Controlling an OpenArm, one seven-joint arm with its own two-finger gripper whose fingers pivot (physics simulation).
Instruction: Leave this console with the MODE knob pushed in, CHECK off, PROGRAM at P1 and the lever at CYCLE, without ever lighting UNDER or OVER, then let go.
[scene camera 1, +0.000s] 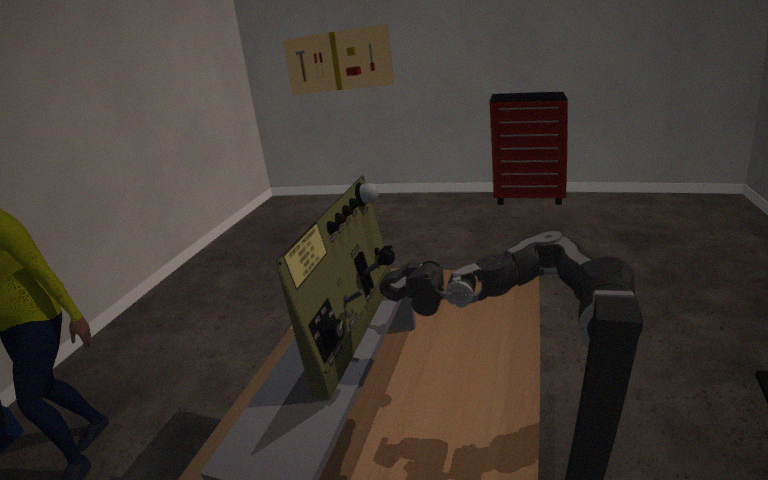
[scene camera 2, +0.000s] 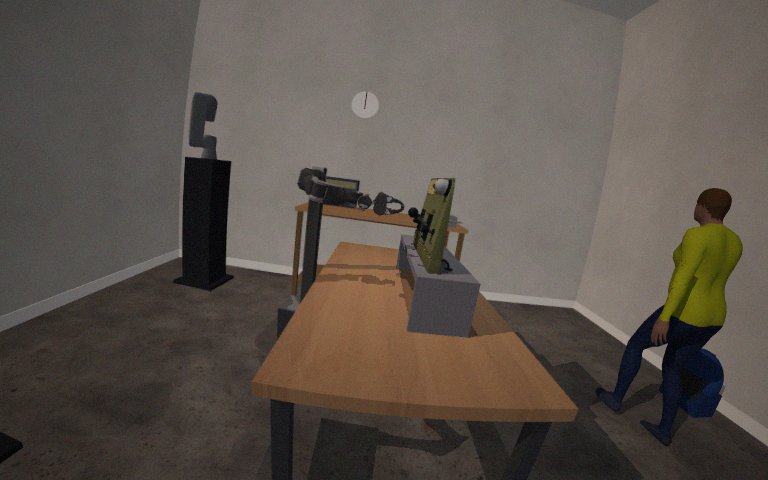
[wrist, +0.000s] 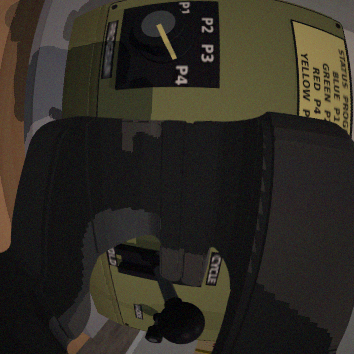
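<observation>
The console (scene camera 1: 308, 333) (scene camera 2: 437, 226) (wrist: 250, 60) stands tilted. Its PROGRAM knob (scene camera 1: 338, 330) (wrist: 167, 42) points toward P4 in the wrist view. The lever (scene camera 1: 385, 255) (scene camera 2: 414, 212) (wrist: 182, 321) has a black ball; its shaft enters the slot between HOLD and CYCLE, apparently mid-slot. My gripper (scene camera 1: 386, 287) (scene camera 2: 402, 206) (wrist: 193, 204) is shut and empty, its tips beside the shaft on the CYCLE side; contact is unclear. The lamps (scene camera 1: 339, 217) look dark. CHECK is hidden in the wrist view. A small dark knob (wrist: 155, 332) shows beside the ball; MODE's depth is unclear.
The console stands on a grey plinth (scene camera 1: 271, 435) (scene camera 2: 441, 305) on the wooden table (scene camera 1: 447, 384) (scene camera 2: 362, 350). A white dome (scene camera 1: 368, 193) (scene camera 2: 441, 185) sits at the console's upper corner. A person (scene camera 1: 28, 294) (scene camera 2: 702, 277) stands behind the console.
</observation>
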